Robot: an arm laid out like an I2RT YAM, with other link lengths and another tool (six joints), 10 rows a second.
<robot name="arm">
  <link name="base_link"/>
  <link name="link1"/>
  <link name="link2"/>
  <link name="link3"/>
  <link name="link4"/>
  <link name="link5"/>
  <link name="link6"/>
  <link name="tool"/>
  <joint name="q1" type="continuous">
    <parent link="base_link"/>
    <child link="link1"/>
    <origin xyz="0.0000 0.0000 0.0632" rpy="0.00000 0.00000 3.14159"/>
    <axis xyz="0 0 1"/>
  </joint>
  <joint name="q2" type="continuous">
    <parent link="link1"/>
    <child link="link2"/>
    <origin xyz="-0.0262 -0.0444 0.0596" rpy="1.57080 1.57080 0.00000"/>
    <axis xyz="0 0 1"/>
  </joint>
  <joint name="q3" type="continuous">
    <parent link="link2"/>
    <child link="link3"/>
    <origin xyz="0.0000 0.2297 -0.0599" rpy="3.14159 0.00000 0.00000"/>
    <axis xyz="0 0 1"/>
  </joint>
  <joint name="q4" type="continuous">
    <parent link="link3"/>
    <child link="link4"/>
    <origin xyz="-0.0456 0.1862 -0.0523"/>
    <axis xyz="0 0 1"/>
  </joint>
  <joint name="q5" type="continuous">
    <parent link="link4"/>
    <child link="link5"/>
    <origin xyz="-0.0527 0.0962 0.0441" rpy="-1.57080 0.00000 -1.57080"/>
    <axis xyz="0 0 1"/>
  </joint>
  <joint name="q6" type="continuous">
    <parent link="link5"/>
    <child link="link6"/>
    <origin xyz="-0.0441 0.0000 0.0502" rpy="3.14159 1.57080 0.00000"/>
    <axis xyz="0 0 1"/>
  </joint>
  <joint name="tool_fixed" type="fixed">
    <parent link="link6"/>
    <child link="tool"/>
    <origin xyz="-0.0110 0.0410 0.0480" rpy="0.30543 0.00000 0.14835"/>
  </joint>
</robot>
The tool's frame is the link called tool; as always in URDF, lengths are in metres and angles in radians. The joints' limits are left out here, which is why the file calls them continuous.
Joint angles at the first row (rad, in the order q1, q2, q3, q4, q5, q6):
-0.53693, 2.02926, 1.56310, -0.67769, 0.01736, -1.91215
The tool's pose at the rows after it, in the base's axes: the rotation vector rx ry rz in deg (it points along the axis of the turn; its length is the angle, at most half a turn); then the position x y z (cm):
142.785 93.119 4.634 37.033 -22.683 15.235
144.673 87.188 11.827 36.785 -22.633 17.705
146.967 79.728 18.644 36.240 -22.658 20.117
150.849 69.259 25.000 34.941 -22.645 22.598
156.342 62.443 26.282 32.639 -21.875 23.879
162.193 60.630 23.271 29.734 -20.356 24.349
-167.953 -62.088 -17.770 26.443 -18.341 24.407
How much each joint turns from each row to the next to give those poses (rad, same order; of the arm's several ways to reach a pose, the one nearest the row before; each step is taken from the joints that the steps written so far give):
0.00000, -0.04083, 0.00911, -0.00150, -0.03167, 0.06752
0.00002, -0.05950, 0.00269, -0.00191, -0.03279, 0.09119
-0.00002, -0.06141, 0.00001, -0.00076, -0.01718, 0.10908
0.00000, -0.07518, -0.00002, -0.02558, 0.00573, 0.14687
0.00001, -0.07817, 0.00002, -0.10833, 0.01220, 0.10263
0.00000, -0.07937, -0.00001, -0.16596, 0.00305, 0.04005
-0.00001, -0.07820, -0.00150, -0.19305, -0.00533, 0.00038

